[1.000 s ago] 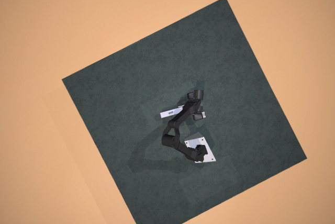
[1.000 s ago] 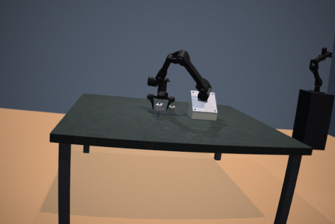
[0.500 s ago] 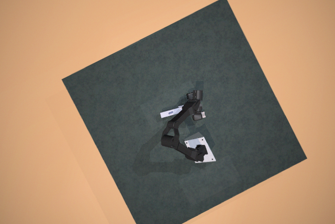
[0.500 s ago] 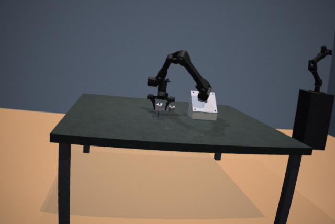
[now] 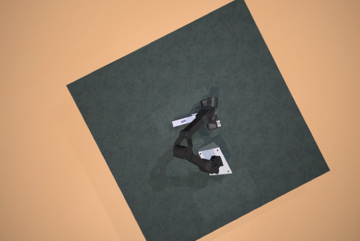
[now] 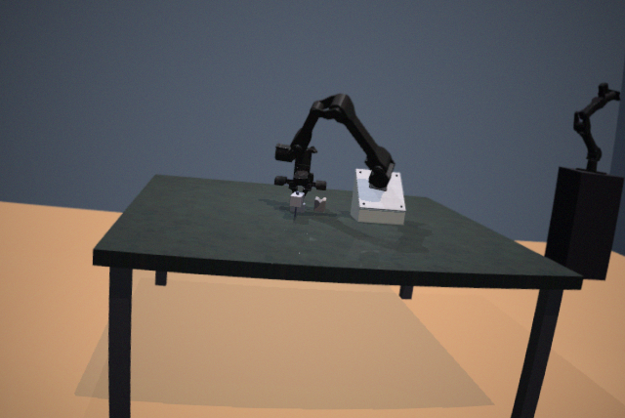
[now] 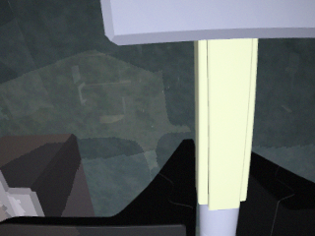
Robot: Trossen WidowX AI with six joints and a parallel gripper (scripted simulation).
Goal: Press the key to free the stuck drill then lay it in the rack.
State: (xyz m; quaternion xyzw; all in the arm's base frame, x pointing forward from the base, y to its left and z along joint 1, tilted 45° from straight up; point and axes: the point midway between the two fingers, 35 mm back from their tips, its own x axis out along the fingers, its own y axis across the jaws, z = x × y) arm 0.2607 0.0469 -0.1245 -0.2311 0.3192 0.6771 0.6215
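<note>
The drill lies 4 cm to the left of my gripper tip and 4 cm above it. From my gripper tip the other things lie so: rack 8 cm behind, 2 cm to the right, 1 cm above; then housing 1 cm ahead, 14 cm to the left, 4 cm above.
</note>
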